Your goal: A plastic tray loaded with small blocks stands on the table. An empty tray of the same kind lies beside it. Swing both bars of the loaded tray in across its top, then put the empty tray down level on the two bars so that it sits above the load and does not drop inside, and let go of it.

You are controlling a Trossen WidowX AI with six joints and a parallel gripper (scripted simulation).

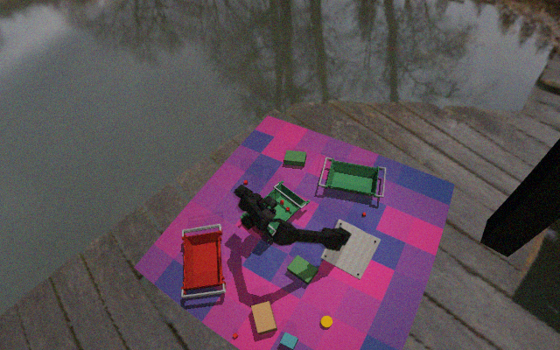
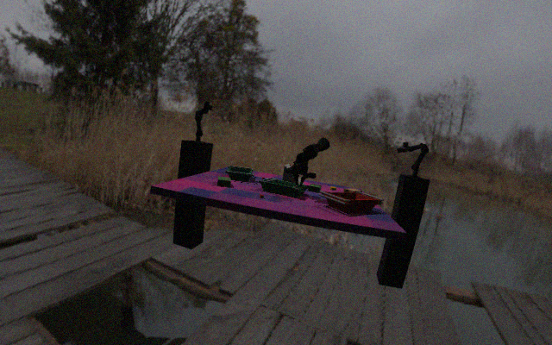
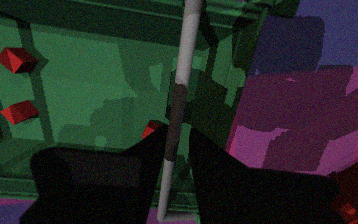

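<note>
My gripper tip is now 240 mm past the green tray, 500 mm to the left of it and 10 mm above it. Also, from my gripper tip: yellow disc (530 mm behind, 210 mm to the left, 50 mm below); then tan block (300 mm behind, 360 mm to the left, 30 mm below); then teal block (450 mm behind, 370 mm to the left, 40 mm below).
</note>
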